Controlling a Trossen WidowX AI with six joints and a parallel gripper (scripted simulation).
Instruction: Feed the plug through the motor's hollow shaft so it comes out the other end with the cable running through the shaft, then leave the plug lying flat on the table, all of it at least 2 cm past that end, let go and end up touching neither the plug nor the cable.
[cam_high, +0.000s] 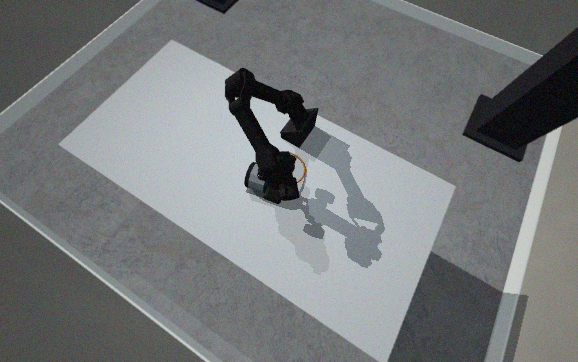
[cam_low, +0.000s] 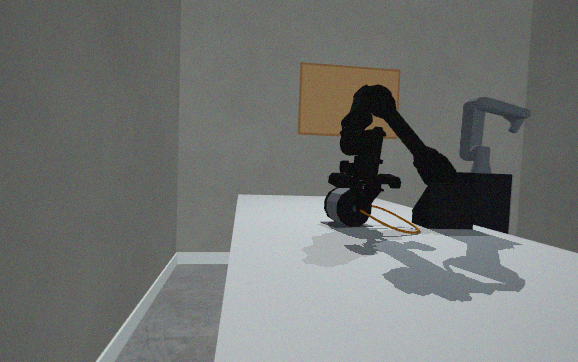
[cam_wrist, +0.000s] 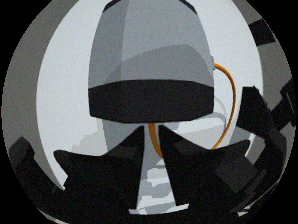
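Right now the plug is 10 mm ahead of my hand, 40 mm to the right of it and 30 mm below it.
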